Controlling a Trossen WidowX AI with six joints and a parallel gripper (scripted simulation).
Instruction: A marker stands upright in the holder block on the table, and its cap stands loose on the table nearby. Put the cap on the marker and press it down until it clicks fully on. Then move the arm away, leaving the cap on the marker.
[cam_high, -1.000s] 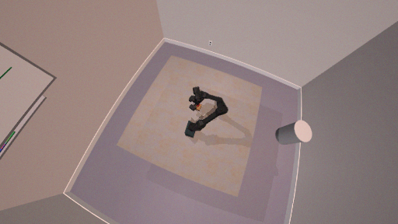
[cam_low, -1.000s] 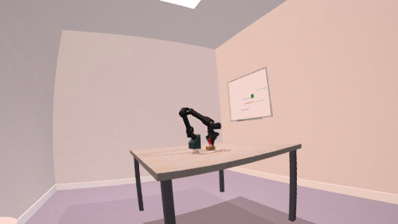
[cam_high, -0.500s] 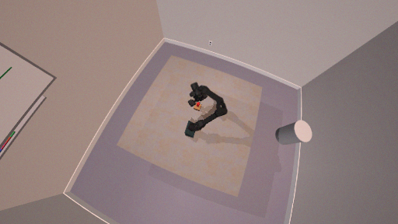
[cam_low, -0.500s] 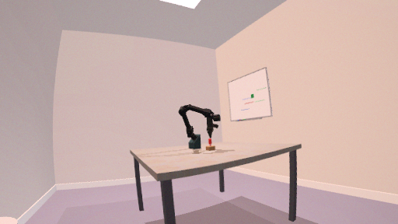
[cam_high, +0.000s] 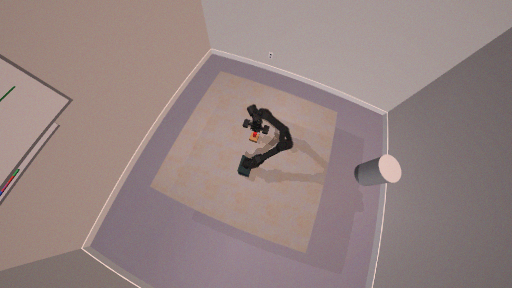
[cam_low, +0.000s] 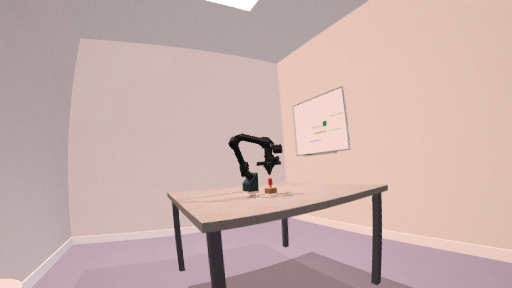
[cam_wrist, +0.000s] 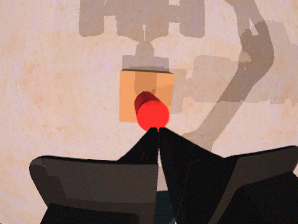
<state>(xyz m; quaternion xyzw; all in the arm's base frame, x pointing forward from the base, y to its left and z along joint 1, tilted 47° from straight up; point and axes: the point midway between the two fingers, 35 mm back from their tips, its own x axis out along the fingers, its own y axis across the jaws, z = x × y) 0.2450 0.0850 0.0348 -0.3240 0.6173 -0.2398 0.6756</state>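
The red cap is 5 cm below my gripper tip. The rest, counted from my gripper tip: holder block (12 cm below).
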